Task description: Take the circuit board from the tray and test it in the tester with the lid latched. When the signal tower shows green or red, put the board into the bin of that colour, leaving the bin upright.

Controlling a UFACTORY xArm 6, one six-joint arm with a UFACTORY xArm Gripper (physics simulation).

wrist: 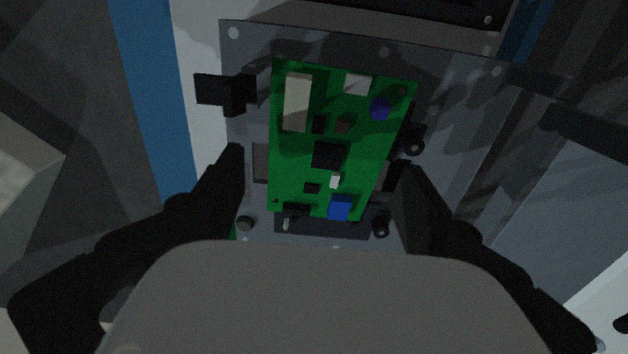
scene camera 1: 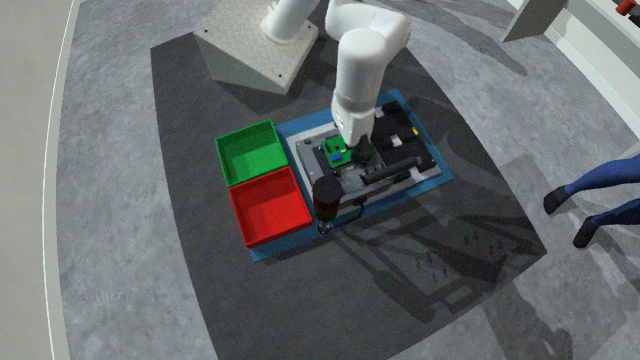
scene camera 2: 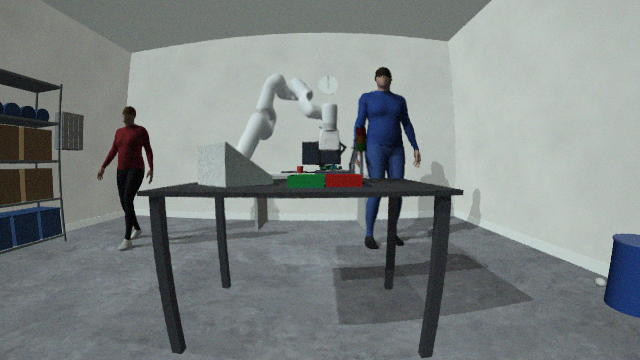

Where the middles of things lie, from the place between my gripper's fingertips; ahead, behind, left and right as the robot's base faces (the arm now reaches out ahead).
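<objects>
Green circuit board (scene camera 1: 337,151): 20 mm below my hand; going by their middles, it is the nearest to my hand of the things named here. Also counted from my hand: tester lid (wrist: 552,214), 130 mm ahead, 40 mm to the right, 90 mm above; red bin (scene camera 1: 269,207), 20 mm ahead, 230 mm to the right, 70 mm below; green bin (scene camera 1: 254,151), 130 mm behind, 200 mm to the right, 70 mm below.
</objects>
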